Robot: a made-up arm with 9 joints. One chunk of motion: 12 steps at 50 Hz.
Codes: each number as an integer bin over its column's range. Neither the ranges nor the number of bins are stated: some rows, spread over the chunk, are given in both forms.
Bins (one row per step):
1: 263 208 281 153 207 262
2: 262 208 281 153 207 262
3: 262 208 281 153 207 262
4: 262 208 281 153 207 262
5: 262 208 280 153 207 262
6: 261 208 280 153 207 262
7: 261 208 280 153 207 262
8: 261 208 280 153 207 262
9: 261 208 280 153 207 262
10: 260 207 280 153 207 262
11: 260 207 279 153 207 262
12: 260 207 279 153 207 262
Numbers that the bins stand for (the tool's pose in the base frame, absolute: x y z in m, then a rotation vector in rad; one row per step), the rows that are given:
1: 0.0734 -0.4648 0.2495 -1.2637 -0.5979 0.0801
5: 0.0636 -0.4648 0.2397 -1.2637 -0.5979 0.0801
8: 0.0538 -0.4648 0.2397 -1.2637 -0.5979 0.0801
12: 0.0440 -0.4746 0.2299 -1.2637 -0.5979 0.0801
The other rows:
2: 0.0636 -0.4648 0.2495 -1.2637 -0.5979 0.0801
3: 0.0636 -0.4648 0.2495 -1.2637 -0.5979 0.0801
4: 0.0636 -0.4648 0.2495 -1.2637 -0.5979 0.0801
6: 0.0538 -0.4648 0.2397 -1.2637 -0.5979 0.0801
7: 0.0538 -0.4648 0.2397 -1.2637 -0.5979 0.0801
9: 0.0538 -0.4648 0.2397 -1.2637 -0.5979 0.0801
10: 0.0440 -0.4746 0.2397 -1.2637 -0.5979 0.0801
11: 0.0440 -0.4746 0.2299 -1.2637 -0.5979 0.0801

